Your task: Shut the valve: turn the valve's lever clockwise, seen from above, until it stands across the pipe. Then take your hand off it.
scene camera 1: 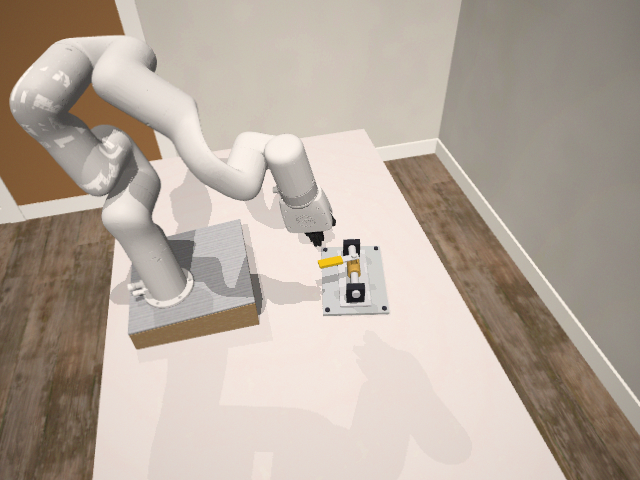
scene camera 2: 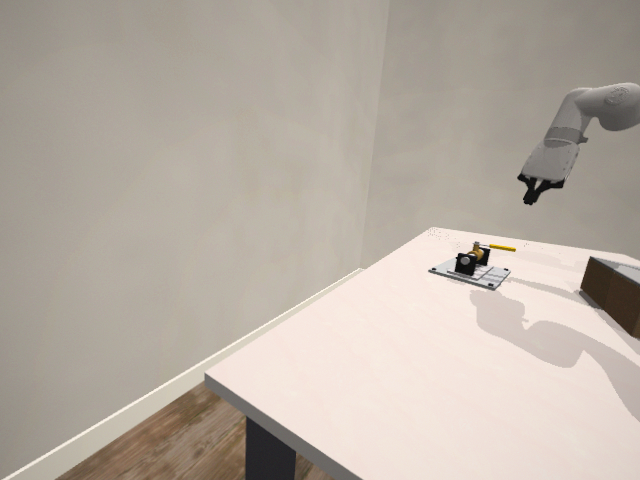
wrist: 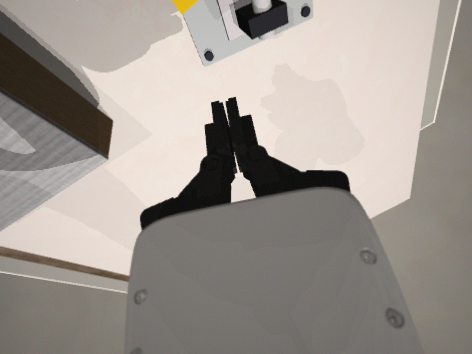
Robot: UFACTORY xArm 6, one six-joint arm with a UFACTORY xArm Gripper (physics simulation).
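Observation:
The valve's yellow lever [scene camera 1: 330, 261] [scene camera 2: 502, 248] [wrist: 183, 4] points out from the brass valve body [scene camera 1: 353, 268] towards the robot's base. It stands nearly across the white pipe [scene camera 1: 353, 278] [wrist: 261, 6]; in scene camera 1 its outer end slants slightly towards the near side, about ten degrees off square. The pipe runs between two black blocks on a grey baseplate [scene camera 1: 379, 281] [scene camera 2: 493, 281] [wrist: 210, 37]. My gripper [scene camera 1: 317, 244] [scene camera 2: 528, 201] [wrist: 227, 115] is shut and empty. It hangs well above the lever and does not touch it. In the wrist view most of the lever is out of frame.
The arm stands on a grey-topped wooden pedestal [scene camera 1: 222, 248] [scene camera 2: 610, 294] [wrist: 55, 170], to the left of the valve in scene camera 1. All stand on the pale table [scene camera 1: 310, 372] [scene camera 2: 361, 351] [wrist: 165, 90]. Bolts and black blocks stand up from the baseplate. Walls rise beyond the table.

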